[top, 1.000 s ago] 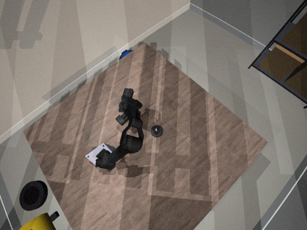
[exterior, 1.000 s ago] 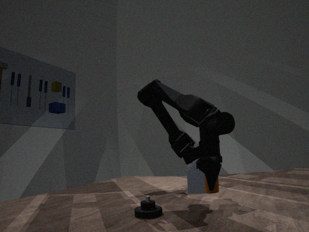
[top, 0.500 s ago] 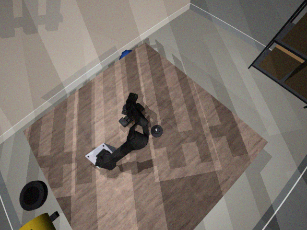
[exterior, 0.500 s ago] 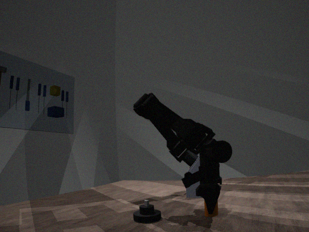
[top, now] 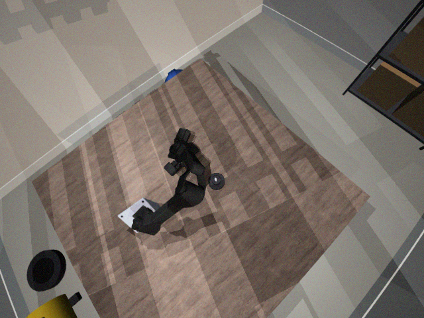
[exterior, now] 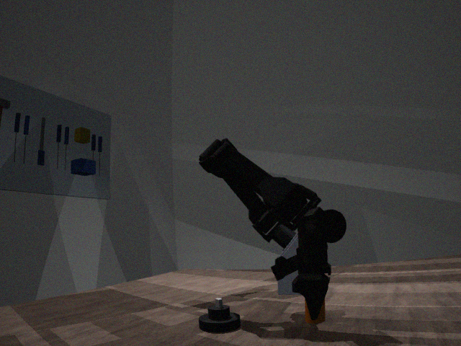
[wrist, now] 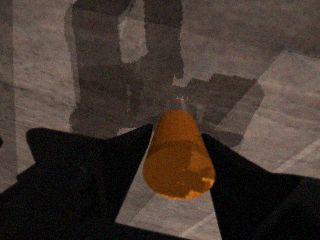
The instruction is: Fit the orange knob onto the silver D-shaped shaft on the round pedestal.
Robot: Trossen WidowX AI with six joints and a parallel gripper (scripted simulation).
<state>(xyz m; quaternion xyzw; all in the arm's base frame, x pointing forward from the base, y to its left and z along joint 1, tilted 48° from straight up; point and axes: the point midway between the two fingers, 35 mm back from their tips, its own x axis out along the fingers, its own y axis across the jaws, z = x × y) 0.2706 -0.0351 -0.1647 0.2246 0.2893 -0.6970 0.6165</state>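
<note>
Now: gripper tip 3 cm below the orange knob. Round my gripper tip: round black pedestal (5 cm ahead, 19 cm to the right, 2 cm above).
</note>
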